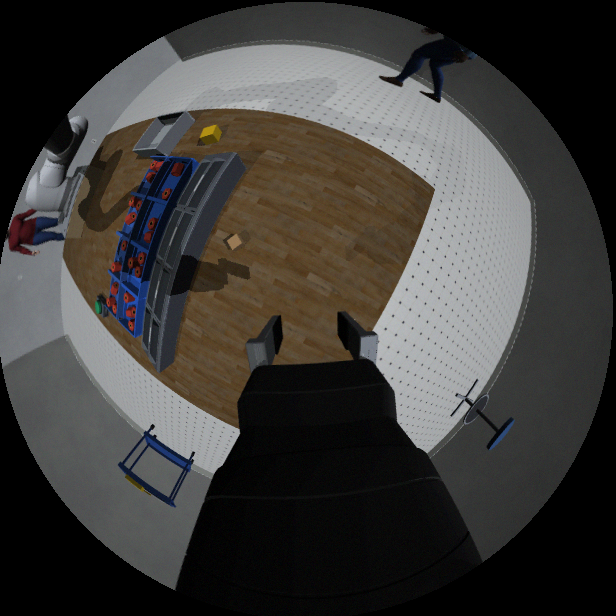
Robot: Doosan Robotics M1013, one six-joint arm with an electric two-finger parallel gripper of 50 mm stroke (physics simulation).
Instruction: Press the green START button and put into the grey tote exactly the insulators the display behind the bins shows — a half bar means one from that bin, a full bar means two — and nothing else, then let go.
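My gripper is open and empty, high above the wooden table top, far right of the bins. A row of blue bins at the left holds several red insulators each. The grey display panel stands along the bins' right side; I see its back, so its bars are hidden. The green START button sits at the near end of the bin row. The grey tote lies at the far end of the row and looks empty.
A yellow block lies right of the tote and a small tan box right of the display. The robot base is at the far left. A blue frame cart, a stand and two human figures stand on the floor around the table.
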